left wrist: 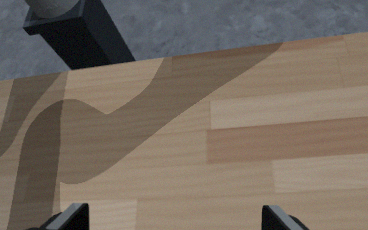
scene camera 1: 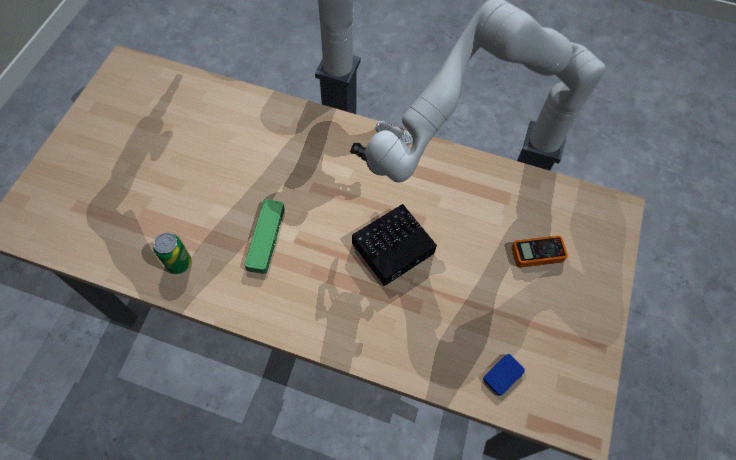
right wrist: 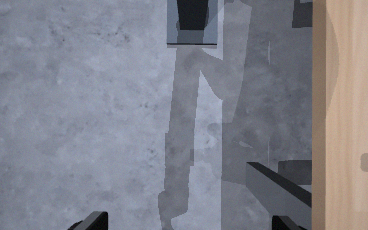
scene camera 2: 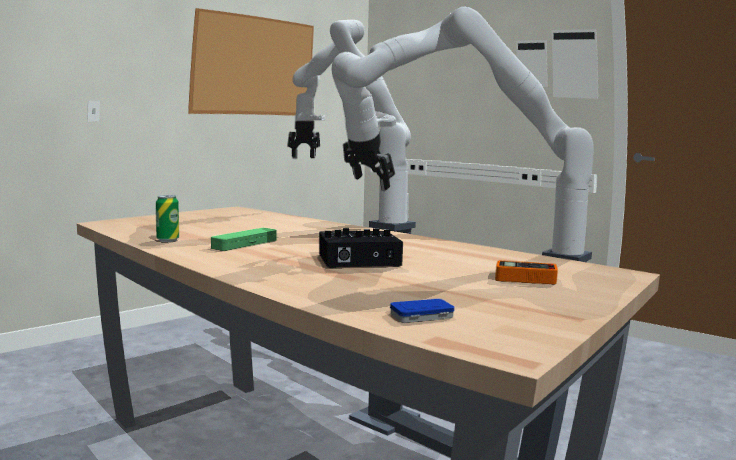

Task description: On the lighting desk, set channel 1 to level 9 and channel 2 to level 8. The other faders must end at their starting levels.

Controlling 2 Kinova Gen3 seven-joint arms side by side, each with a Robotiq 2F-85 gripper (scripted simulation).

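The robot's left gripper point(scene camera 2: 371, 183) and its right gripper point(scene camera 2: 303, 158) share the scene with a blue box point(scene camera 2: 431, 309) and a green case point(scene camera 1: 264, 238). Scene camera 2 shows the case point(scene camera 2: 230, 241) too, while the box point(scene camera 1: 508, 370) is also visible to scene camera 1. The green case is out of frame in the left wrist view, and the case is out of frame in the right wrist view as well.
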